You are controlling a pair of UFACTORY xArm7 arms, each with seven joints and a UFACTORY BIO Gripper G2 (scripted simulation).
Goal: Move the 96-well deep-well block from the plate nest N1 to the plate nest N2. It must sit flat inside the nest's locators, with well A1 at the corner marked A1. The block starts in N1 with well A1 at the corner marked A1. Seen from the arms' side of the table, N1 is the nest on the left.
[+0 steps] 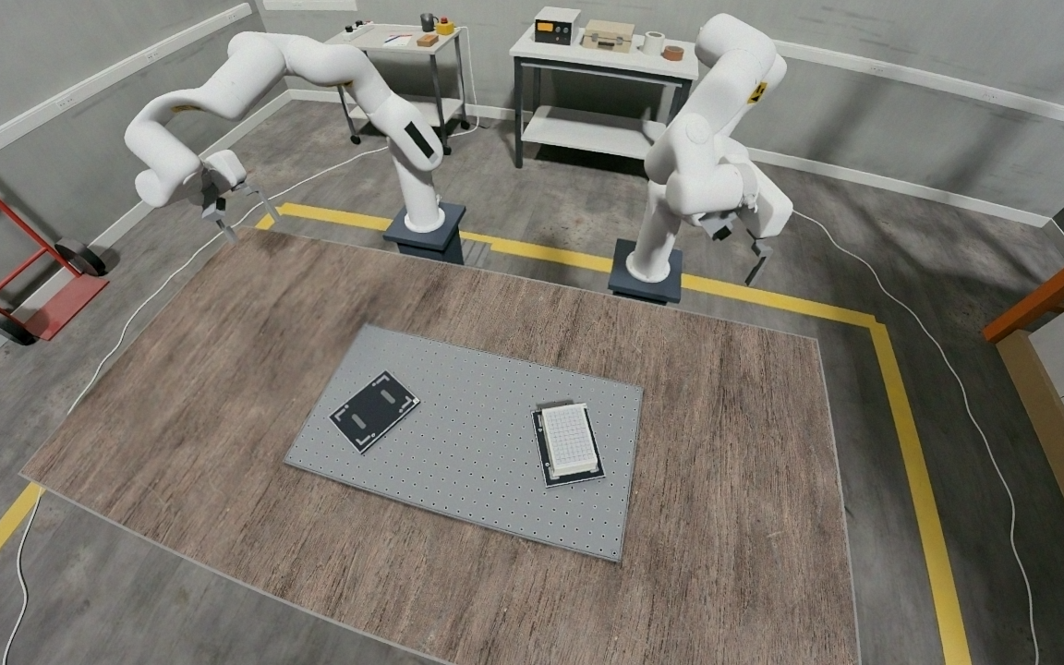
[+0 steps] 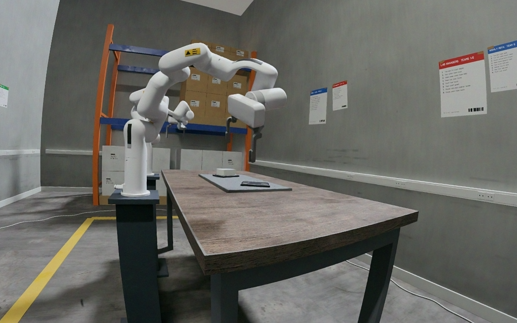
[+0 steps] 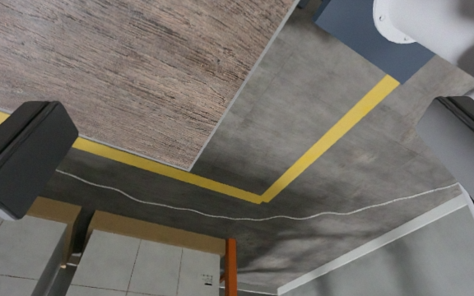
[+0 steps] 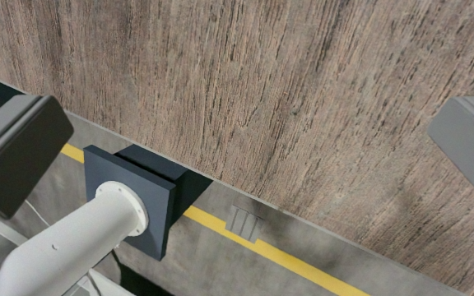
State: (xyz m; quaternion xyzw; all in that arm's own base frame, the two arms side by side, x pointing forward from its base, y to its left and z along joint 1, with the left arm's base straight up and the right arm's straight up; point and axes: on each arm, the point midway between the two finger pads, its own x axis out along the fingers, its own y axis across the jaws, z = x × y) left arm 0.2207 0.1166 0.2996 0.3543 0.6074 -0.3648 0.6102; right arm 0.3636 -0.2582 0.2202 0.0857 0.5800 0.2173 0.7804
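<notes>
The white deep-well block lies 85 cm to the left of my right hand, 22 cm ahead of it and 17 cm below it. The rest, counted from my right hand: nest N2: 44 cm to the left, 27 cm ahead, 20 cm below; white mark: 52 cm to the left, 22 cm ahead, 20 cm below; nest N1: 85 cm to the left, 22 cm ahead, 20 cm below.
</notes>
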